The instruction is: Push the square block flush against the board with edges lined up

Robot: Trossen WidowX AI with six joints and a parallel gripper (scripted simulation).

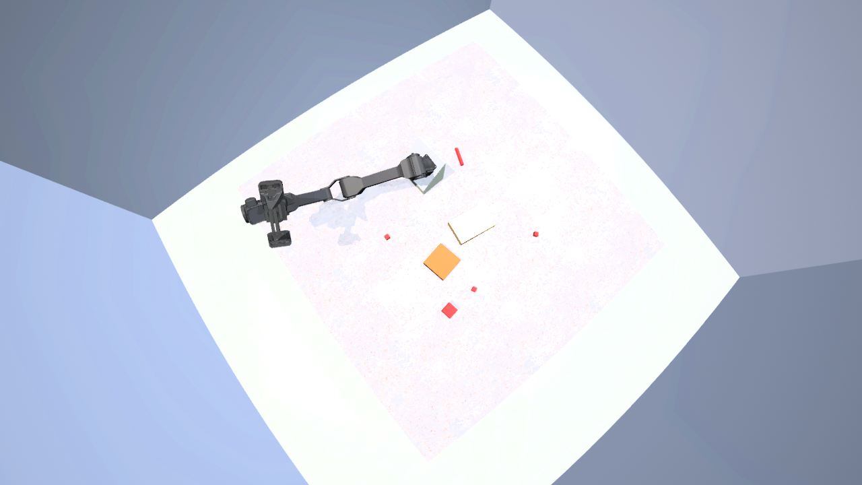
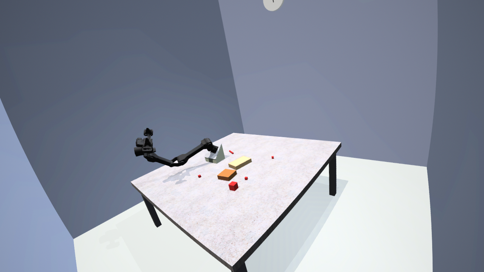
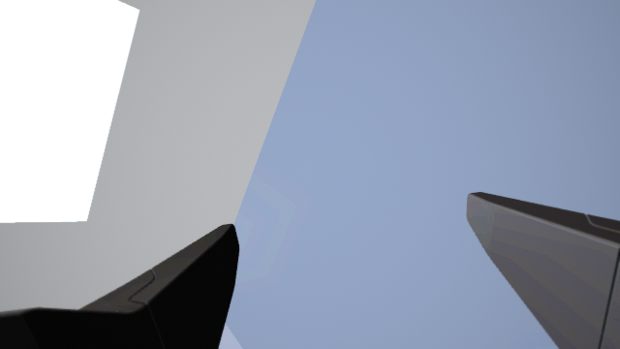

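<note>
My gripper tip is now 420 mm above the orange square block, 350 mm to the right of it and 290 mm short of it. Also, from my gripper tip: red cube 440 mm ahead, 410 mm below, 260 mm to the left; then red stick 680 mm to the left, 430 mm below, 20 mm behind; then pale cream board 530 mm to the left, 420 mm below, 240 mm ahead.
</note>
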